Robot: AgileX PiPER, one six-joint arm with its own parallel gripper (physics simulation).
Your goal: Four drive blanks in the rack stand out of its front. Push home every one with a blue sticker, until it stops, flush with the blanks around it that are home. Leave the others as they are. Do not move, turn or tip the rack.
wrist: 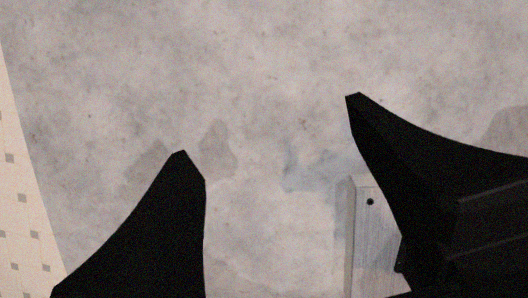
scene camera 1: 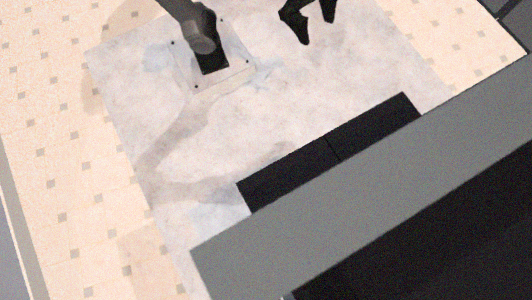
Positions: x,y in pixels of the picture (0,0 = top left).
rack: scene camera 1 391,197; not seen in the wrist view (out of frame)
